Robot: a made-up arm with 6 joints.
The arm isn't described. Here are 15 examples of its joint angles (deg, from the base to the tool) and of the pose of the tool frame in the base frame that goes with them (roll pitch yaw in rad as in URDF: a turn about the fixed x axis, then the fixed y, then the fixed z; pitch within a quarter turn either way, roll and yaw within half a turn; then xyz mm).
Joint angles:
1: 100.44 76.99 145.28 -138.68 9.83 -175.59
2: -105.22 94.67 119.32 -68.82 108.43 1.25
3: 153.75 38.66 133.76 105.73 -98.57 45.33
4: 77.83 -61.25 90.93 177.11 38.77 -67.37
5: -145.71 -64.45 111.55 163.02 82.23 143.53
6: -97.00 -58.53 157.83 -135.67 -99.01 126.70
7: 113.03 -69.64 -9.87 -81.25 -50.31 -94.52
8: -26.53 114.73 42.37 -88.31 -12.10 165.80
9: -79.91 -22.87 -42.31 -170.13 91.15 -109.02
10: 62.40 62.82 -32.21 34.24 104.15 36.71
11: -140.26 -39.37 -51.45 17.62 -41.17 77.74
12: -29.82 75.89 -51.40 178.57 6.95 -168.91
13: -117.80 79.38 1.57 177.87 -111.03 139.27
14: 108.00 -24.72 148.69 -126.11 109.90 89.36
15: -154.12 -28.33 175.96 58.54 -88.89 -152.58
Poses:
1: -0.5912 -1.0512 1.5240 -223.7 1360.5 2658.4
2: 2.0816 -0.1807 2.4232 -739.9 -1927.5 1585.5
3: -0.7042 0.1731 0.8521 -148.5 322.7 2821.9
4: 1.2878 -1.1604 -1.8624 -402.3 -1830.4 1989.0
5: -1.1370 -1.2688 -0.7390 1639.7 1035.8 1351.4
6: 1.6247 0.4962 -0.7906 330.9 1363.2 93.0
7: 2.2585 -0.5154 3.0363 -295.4 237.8 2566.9
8: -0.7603 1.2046 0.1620 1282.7 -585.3 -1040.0
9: 2.3339 1.1736 2.2059 190.7 -1301.6 845.2
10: -0.5906 -0.1741 1.6762 319.4 887.9 -323.4
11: -1.8403 0.8805 -2.7663 -1120.0 -870.3 975.7
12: 2.9697 0.7987 2.6168 -154.0 89.1 -427.6
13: 0.7203 -0.5796 -2.0975 -683.2 -1278.3 -348.8
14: 2.7872 -0.5368 0.8006 637.3 -1383.5 1625.2
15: -1.5536 -0.4866 1.7566 1273.5 840.7 809.6
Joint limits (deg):
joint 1: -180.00..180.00
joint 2: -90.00..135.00
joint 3: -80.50..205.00
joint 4: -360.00..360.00
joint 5: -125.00..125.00
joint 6: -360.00..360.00
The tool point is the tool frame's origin. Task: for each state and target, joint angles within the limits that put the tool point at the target. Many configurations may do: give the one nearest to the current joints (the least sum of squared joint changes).
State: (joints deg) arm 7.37 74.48 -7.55 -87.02 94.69 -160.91
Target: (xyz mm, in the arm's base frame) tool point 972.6 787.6 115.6
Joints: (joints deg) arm 48.57 38.42 -28.62 -91.87 117.67 -160.91
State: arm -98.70 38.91 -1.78 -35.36 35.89 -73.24
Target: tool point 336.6 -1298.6 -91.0
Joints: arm -71.91 30.99 -38.21 -35.13 38.00 -73.24
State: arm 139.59 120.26 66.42 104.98 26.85 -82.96
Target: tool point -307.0 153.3 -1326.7
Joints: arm 150.10 135.00 31.56 103.85 5.06 -82.96
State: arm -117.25 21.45 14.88 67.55 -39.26 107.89
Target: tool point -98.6 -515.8 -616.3
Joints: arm -89.83 69.74 -31.53 61.75 -28.92 107.89
